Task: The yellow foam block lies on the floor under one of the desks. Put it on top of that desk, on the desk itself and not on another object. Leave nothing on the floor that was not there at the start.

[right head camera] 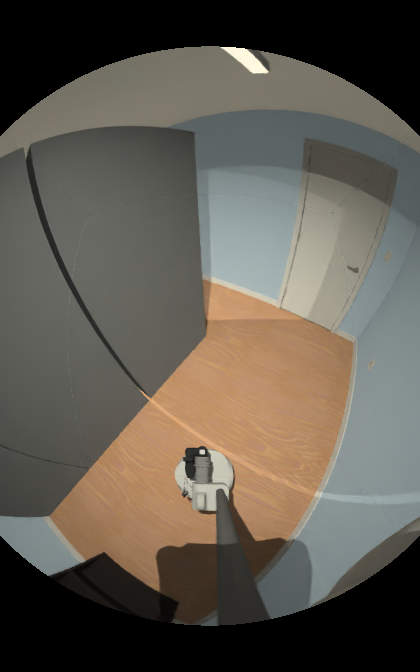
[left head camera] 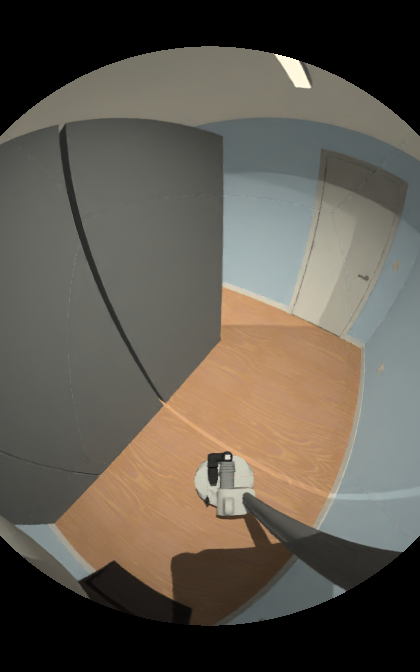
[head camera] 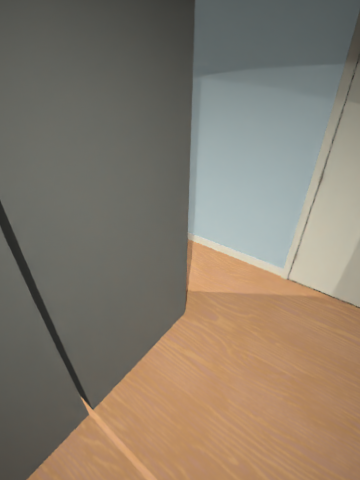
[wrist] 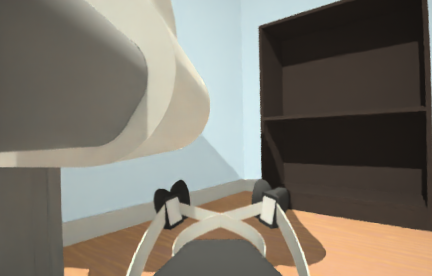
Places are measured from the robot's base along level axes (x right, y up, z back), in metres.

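Where they show: gripper, fingertip midpoint: (wrist: 221, 195).
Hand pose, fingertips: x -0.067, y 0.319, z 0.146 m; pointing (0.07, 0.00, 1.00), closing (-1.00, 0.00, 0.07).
Observation:
After its pixels a point has its place.
My gripper (wrist: 221, 195) @(y 0.319, x -0.067, z 0.146 m) is open in the wrist view, with its two dark fingertips apart and no thing between them. Floor and blue wall show behind it. The yellow foam block does not show in these views, and no desk shows in them.
A tall grey partition (head camera: 110, 175) @(y 1.250, x -0.321, z -0.965 m) (left head camera: 150, 250) (right head camera: 125, 240) stands on the left. A closed door (head camera: 335, 225) @(y 0.652, x 1.141, z -1.781 m) (left head camera: 345, 240) (right head camera: 332, 235) is in the blue wall at the right. A dark bookshelf (wrist: 345, 114) @(y 0.474, x -0.591, z 1.184 m) stands at the right in the wrist view, near a wall corner.

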